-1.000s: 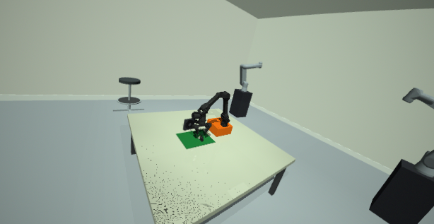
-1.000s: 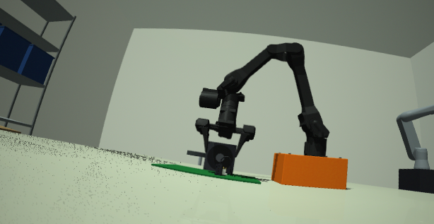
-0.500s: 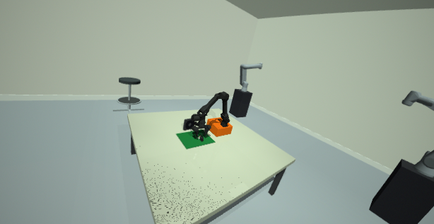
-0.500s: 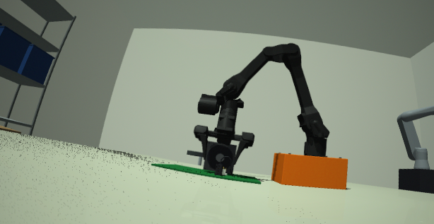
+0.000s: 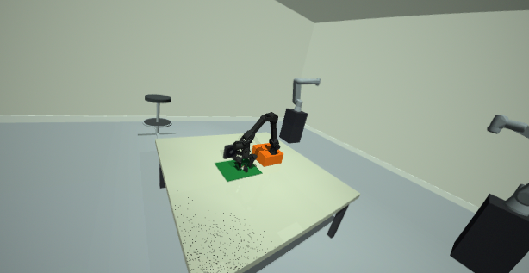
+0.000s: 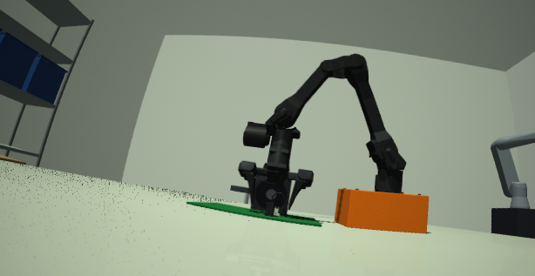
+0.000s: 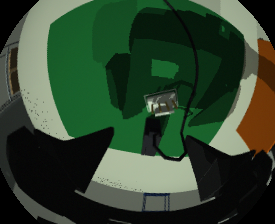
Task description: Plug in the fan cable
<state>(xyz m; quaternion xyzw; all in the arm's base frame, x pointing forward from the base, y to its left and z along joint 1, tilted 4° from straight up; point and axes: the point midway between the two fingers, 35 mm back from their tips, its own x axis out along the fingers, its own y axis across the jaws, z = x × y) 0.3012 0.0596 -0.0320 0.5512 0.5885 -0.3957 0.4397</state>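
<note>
My gripper tip is now 1 cm to the right of the fan cable plug and 1 cm above it. Also, from my gripper tip: black fan 21 cm to the right, 4 cm ahead, 3 cm above; green board 4 cm to the right, 4 cm below, 3 cm ahead.
</note>
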